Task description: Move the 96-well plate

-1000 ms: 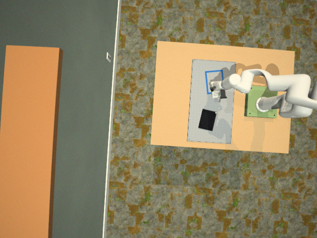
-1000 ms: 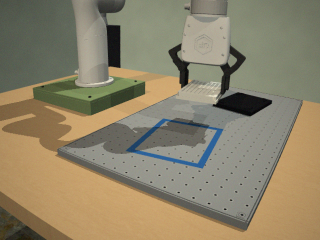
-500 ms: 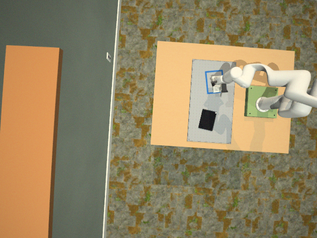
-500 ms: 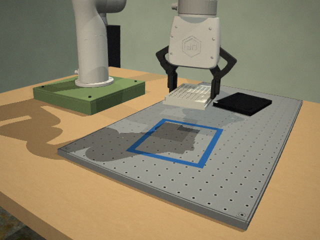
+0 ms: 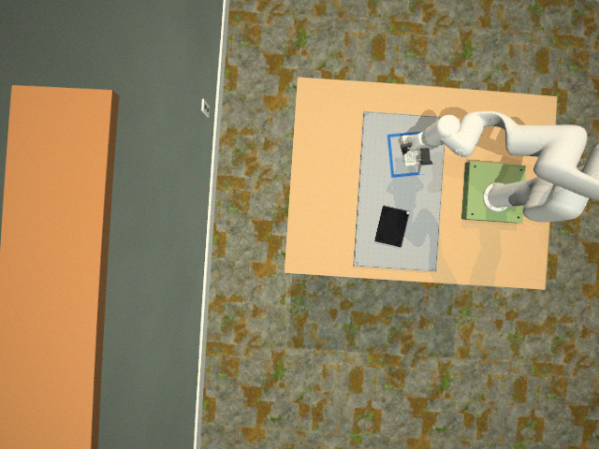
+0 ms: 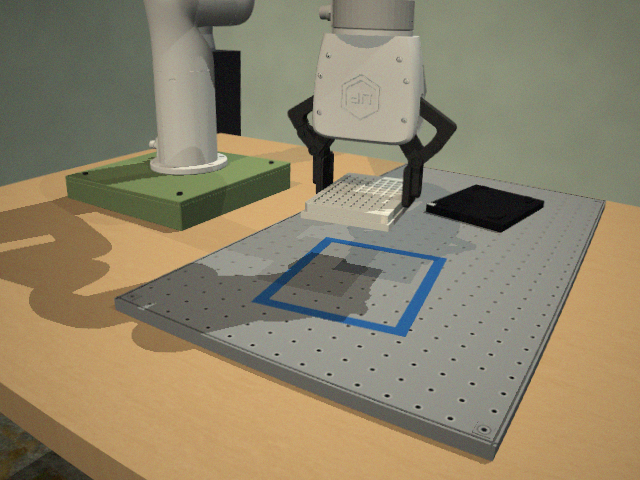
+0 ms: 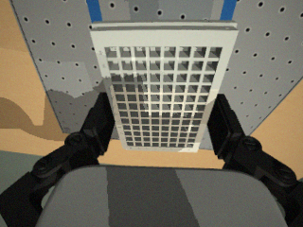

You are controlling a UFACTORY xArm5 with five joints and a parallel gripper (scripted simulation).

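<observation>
My hand is 10 mm above the white 96-well plate. From my hand the other things lie so: black plate nest (10 mm ahead, 330 mm to the left, 90 mm below).
</observation>
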